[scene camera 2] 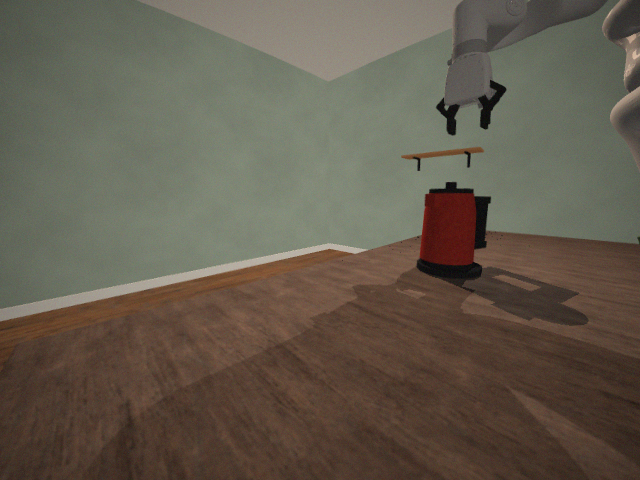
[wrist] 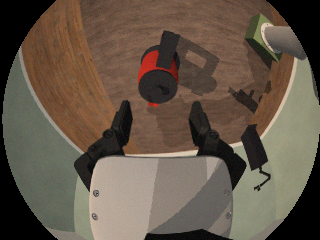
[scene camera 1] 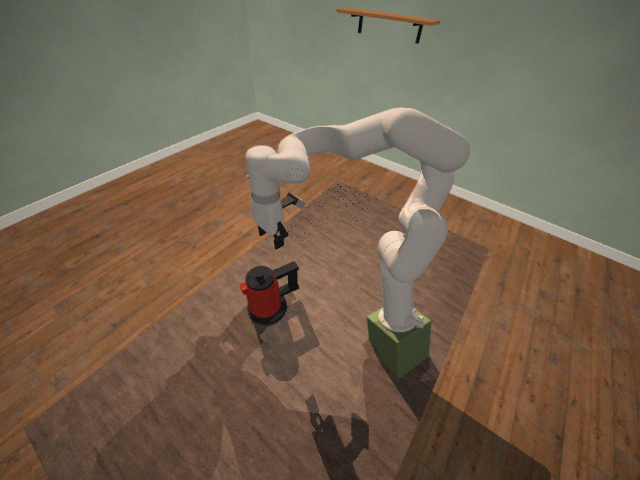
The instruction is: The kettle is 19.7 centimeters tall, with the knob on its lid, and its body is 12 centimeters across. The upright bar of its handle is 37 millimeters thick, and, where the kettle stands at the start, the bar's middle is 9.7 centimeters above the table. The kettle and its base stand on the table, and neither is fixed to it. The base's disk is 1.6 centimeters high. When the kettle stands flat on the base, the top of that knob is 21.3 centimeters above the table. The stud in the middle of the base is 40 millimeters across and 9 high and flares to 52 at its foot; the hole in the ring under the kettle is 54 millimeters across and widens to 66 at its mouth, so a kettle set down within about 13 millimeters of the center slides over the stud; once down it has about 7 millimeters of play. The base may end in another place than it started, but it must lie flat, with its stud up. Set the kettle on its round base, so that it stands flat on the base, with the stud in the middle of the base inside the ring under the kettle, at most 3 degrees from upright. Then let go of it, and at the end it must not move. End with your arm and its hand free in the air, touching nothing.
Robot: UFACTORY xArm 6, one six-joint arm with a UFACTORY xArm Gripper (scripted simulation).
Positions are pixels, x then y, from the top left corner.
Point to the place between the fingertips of my gripper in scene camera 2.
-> At 467, 131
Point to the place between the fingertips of my gripper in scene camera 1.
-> At 271, 240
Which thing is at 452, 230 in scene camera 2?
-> A red kettle.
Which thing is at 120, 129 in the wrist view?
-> My gripper.
